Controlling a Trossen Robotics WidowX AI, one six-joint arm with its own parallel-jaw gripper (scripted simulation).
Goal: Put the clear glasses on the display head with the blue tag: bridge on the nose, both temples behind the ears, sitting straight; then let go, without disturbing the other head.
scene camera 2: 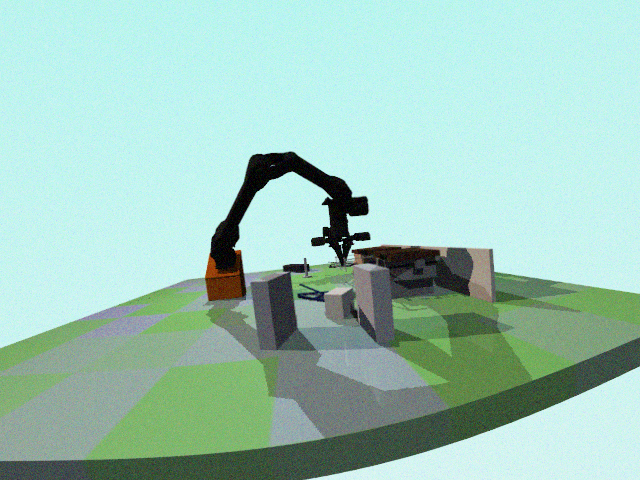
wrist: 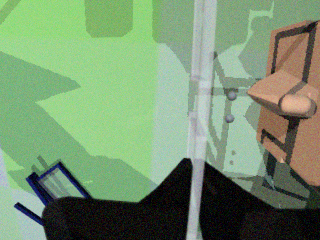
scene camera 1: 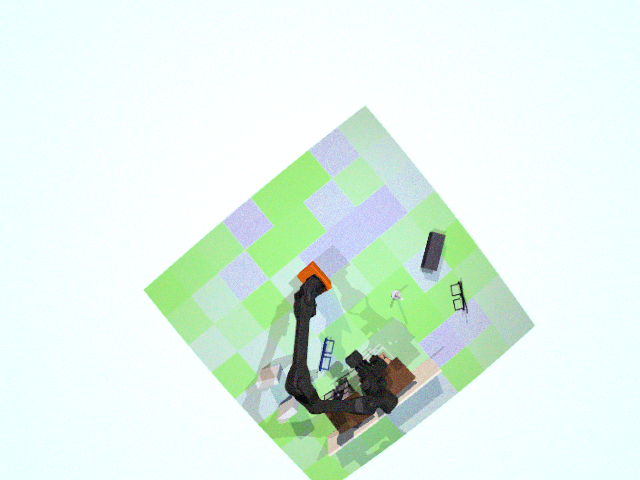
Labels:
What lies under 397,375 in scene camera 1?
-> A brown display head.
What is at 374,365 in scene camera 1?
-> The gripper.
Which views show the gripper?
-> Scene camera 2, the wrist view and scene camera 1: all of them.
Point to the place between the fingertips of the gripper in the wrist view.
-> At 191,165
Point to a pale wall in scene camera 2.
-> At 470,271

